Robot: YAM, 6 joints.
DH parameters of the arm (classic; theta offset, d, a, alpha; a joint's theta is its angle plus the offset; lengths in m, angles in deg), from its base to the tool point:
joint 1: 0 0.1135 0.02 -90
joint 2: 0 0 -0.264 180
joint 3: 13.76 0 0.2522 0
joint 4: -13.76 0 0.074 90
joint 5: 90 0 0 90
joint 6: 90 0.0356 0 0
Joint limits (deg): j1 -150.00..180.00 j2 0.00..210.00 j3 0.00..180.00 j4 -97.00..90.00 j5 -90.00..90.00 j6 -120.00..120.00
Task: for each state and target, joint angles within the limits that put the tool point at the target. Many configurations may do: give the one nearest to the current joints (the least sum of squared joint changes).
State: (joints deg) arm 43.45 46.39 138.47 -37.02 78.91 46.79
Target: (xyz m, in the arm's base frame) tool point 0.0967 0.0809 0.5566
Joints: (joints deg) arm 55.92 63.84 107.42 -47.92 77.48 46.79
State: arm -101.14 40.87 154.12 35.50 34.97 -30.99
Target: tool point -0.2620 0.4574 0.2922
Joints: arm -62.78 33.13 180.00 62.48 41.93 -30.99
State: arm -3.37 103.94 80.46 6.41 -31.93 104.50
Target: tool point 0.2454 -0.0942 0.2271
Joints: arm -25.20 72.91 43.23 -12.35 -32.73 104.50
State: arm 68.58 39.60 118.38 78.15 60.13 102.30
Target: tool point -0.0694 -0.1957 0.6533
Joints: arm 63.13 56.10 134.42 57.06 48.22 102.30
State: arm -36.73 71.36 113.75 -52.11 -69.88 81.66
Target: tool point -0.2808 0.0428 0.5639
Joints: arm -1.96 35.63 141.78 -42.27 -68.81 81.66
